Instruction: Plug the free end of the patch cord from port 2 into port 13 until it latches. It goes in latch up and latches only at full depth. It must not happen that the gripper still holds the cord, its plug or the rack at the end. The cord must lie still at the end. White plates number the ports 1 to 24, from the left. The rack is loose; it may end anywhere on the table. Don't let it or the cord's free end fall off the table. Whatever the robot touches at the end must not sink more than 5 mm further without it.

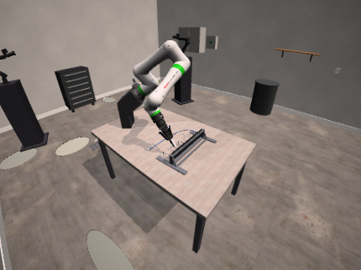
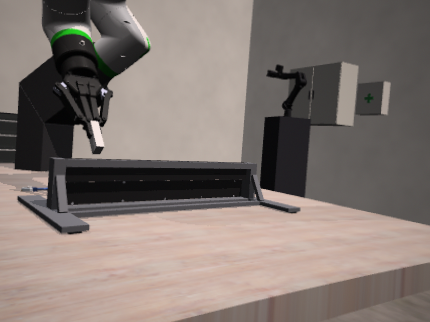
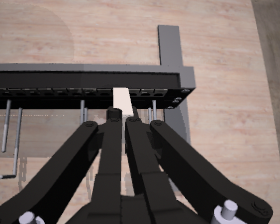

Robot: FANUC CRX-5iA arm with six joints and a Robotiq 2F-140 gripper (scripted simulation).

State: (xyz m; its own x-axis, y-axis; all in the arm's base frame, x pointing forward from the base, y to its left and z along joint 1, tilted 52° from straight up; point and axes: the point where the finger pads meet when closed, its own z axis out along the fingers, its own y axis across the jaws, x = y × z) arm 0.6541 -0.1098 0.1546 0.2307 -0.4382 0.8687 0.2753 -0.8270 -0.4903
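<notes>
My gripper is now 19 cm past the pale plug, 14 cm to the left of it and 14 cm above it.
</notes>
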